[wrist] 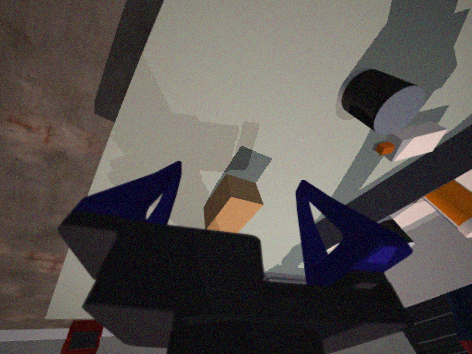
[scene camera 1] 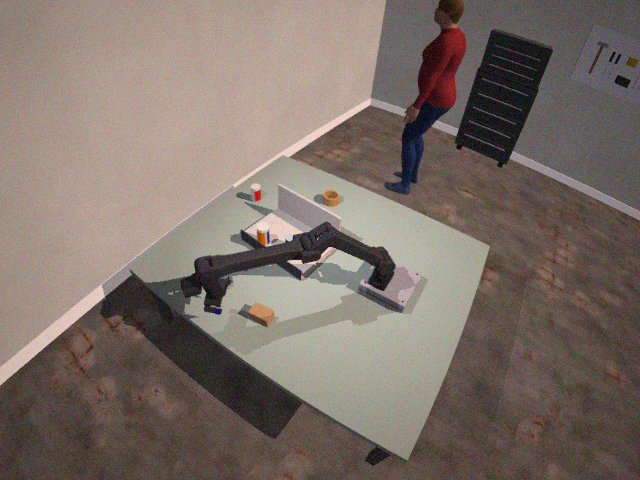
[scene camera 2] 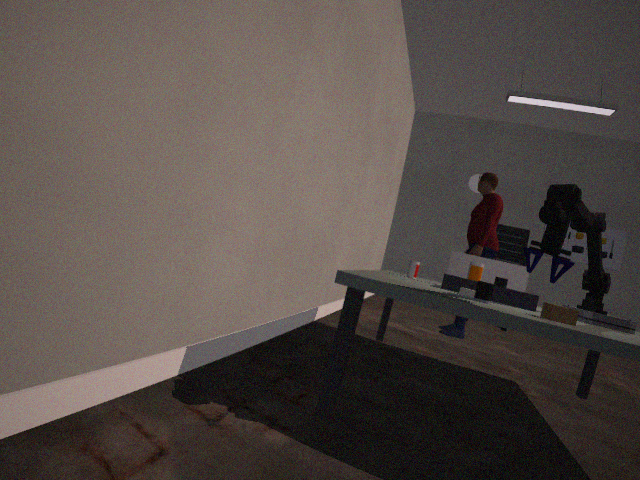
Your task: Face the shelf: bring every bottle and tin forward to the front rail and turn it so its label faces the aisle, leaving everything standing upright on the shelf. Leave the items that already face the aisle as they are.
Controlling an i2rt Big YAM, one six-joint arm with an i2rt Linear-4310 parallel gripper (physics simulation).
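Places are measured from the arm's base along level axes (x right, y back, z down), in centimetres.
Pixels of known places: gripper, fingertip midpoint: (wrist: 241,177) (scene camera 1: 220,302) (scene camera 2: 539,277); arm's base, link origin: (scene camera 1: 380,278) (scene camera 2: 591,311).
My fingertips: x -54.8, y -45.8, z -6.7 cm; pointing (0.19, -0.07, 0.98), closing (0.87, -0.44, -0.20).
Ahead of a thing's pixels: the offset from my fingertips to its top centre.
The gripper (scene camera 2: 541,275) (wrist: 240,172) is open and empty above the table, away from the shelf (scene camera 1: 308,207) (scene camera 2: 444,281). A white-capped orange bottle @(dx +42.6, dy -12.3, dz -2.7 cm) (scene camera 1: 262,235) (scene camera 2: 475,272) (wrist: 451,202) stands on the shelf near its front rail. A small dark tin @(dx +47.8, dy +0.6, dz +1.2 cm) (scene camera 2: 500,282) (wrist: 396,230) stands beside it, mostly hidden by the arm in scene camera 1. On the table before the shelf are a wide black tin @(dx +13.4, dy -12.5, dz +5.0 cm) (scene camera 2: 483,290) (wrist: 367,95), upright, and a white boxy item with an orange end @(dx +29.1, dy -13.4, dz +9.2 cm) (scene camera 2: 466,292) (wrist: 420,142), lying down. A white and red bottle @(dx +70.1, dy -40.5, dz +2.4 cm) (scene camera 1: 255,193) (scene camera 2: 414,269) stands on the table beyond the shelf's side.
An orange-brown block @(dx +9.9, dy +12.2, dz +7.0 cm) (scene camera 1: 261,313) (scene camera 2: 559,313) (wrist: 235,212) lies on the table near the gripper. An orange ring @(dx +94.9, dy -4.6, dz +7.0 cm) (scene camera 1: 331,202) lies behind the shelf's back panel. The arm reaches across the shelf's end from its base plate (scene camera 1: 405,289). A person (scene camera 1: 442,72) (scene camera 2: 485,219) stands beyond the table.
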